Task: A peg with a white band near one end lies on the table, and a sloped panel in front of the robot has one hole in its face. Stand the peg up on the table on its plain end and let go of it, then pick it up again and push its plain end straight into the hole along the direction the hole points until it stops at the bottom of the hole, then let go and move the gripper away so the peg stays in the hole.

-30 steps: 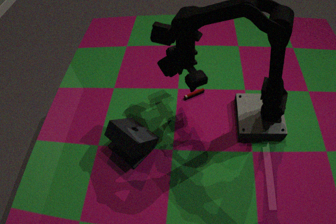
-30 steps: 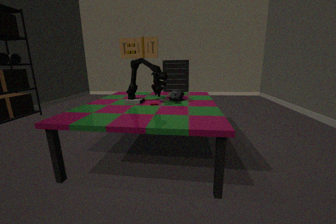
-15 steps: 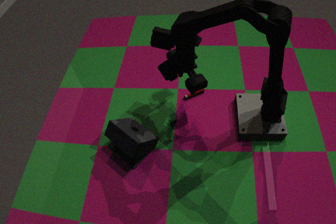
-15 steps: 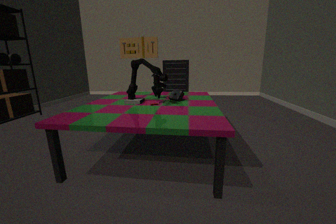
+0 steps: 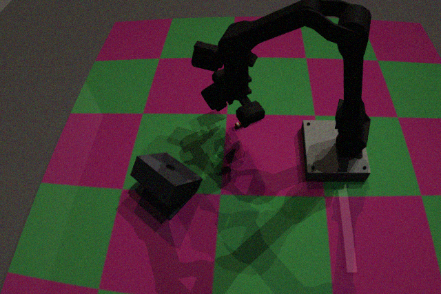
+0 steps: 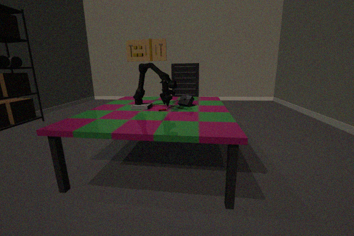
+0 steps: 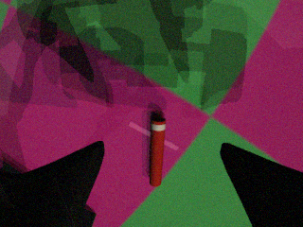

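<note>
Now: gripper tip 40 mm above the red peg, 10 mm to the left of it and 10 mm past it. Also, from my gripper tip: sloped panel 210 mm to the left, 150 mm ahead.
</note>
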